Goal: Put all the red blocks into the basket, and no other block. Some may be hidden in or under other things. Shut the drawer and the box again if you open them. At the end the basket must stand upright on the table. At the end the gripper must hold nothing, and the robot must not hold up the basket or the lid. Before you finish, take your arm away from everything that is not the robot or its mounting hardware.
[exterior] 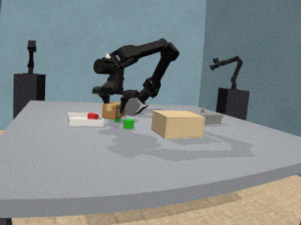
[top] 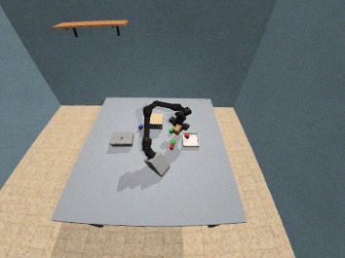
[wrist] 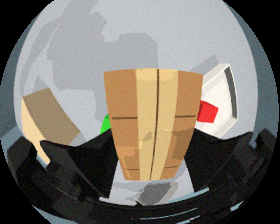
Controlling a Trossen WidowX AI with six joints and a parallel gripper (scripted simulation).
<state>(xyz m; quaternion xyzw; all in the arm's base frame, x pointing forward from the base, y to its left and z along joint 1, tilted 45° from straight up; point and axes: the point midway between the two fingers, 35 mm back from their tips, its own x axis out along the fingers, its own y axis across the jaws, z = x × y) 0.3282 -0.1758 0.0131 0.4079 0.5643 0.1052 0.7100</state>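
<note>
My hand is 5 cm past the white shallow basket, 13 cm to the left of it and 8 cm above it. The rest, counted from my hand: blue block: 5 cm behind, 37 cm to the left, 8 cm below; then small brown box: 2 cm below; then drawer unit: 5 cm ahead, 26 cm to the left, 6 cm below.
</note>
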